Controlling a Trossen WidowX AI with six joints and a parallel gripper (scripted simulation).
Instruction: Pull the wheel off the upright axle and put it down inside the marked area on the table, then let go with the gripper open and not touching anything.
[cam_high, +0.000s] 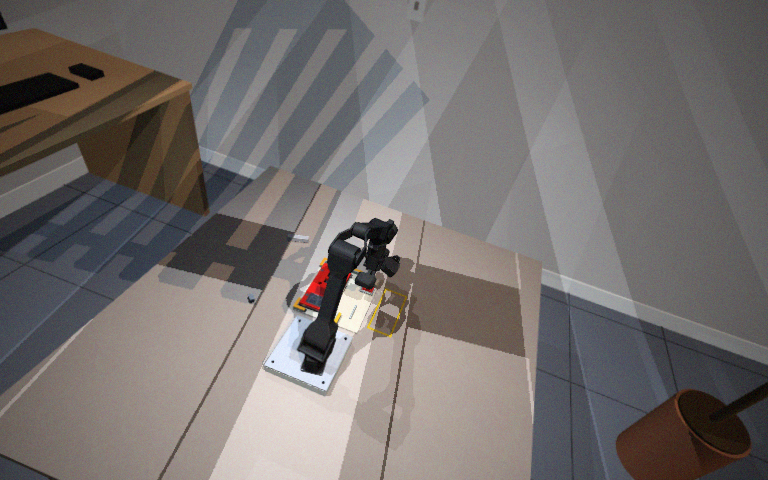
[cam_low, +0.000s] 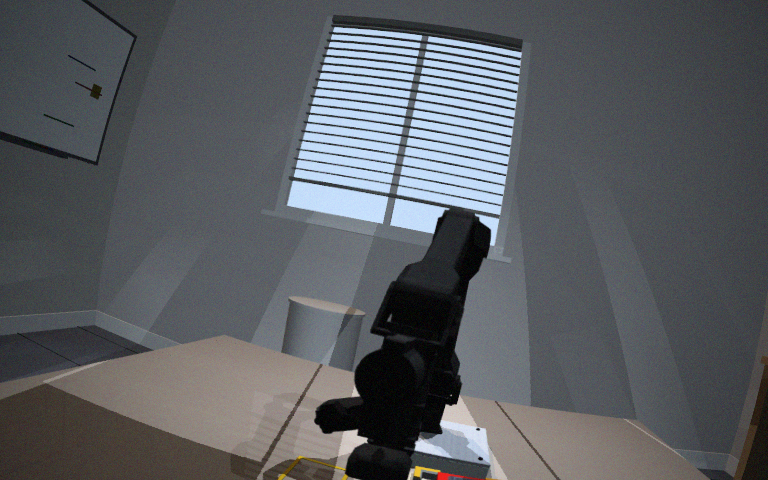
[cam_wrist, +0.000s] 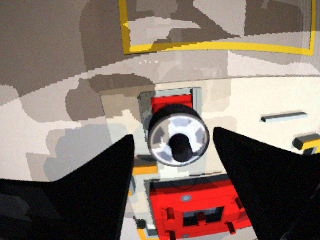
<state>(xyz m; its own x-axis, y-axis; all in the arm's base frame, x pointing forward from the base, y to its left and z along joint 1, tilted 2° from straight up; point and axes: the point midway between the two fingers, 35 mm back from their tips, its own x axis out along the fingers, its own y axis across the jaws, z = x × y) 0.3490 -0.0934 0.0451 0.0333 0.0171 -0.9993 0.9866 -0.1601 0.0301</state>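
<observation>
Now: gripper tip right at the upright post.
</observation>
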